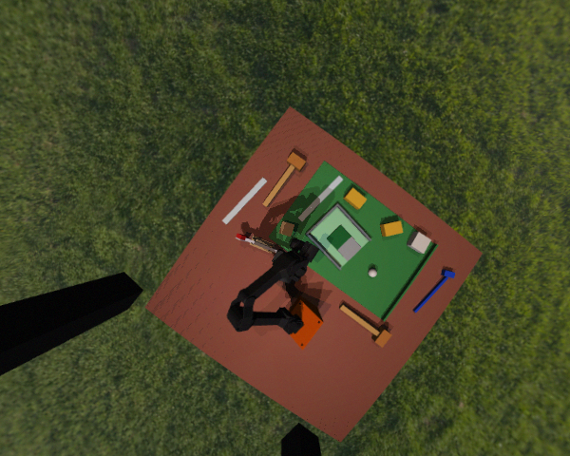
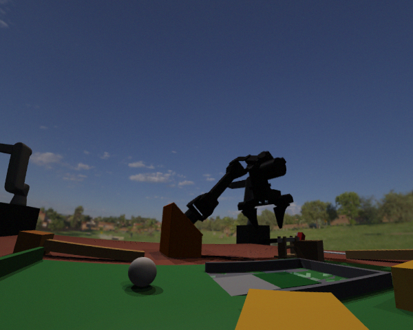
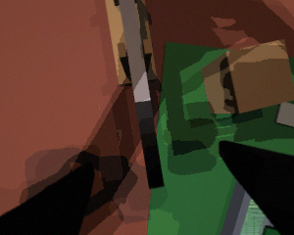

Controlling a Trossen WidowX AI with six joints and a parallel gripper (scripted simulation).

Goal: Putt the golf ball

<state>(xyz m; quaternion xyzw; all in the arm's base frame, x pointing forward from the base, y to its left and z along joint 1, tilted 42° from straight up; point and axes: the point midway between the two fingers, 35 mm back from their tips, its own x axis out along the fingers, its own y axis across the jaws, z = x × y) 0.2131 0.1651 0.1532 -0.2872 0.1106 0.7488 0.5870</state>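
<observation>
Now: gripper tip 40 mm past the red putter, 110 mm to the right of it and 40 mm above it. From my gripper tip the other things lie so: wooden stand (50 mm behind, 120 mm to the left, 70 mm below); then brown block (90 mm ahead, 80 mm to the left, 70 mm below); then green mat (270 mm ahead, 220 mm to the right, 100 mm below).
</observation>
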